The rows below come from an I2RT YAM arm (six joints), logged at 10 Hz.
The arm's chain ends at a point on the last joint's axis. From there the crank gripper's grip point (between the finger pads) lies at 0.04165 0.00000 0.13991 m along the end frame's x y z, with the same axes.
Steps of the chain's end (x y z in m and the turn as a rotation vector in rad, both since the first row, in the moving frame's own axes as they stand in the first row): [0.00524, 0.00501, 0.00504, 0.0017, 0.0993, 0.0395]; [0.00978, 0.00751, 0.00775, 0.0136, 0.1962, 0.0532]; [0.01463, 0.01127, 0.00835, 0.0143, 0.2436, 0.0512]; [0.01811, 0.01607, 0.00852, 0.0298, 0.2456, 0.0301]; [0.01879, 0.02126, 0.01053, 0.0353, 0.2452, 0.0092]
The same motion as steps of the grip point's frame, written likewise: [0.01887, 0.00669, 0.00022, 0.0017, 0.0993, 0.0395]; [0.03623, 0.00860, -0.00305, 0.0136, 0.1962, 0.0532]; [0.04713, 0.01234, -0.00582, 0.0143, 0.2436, 0.0512]; [0.05091, 0.01385, -0.00584, 0.0298, 0.2456, 0.0301]; [0.05152, 0.01709, -0.00384, 0.0353, 0.2452, 0.0092]
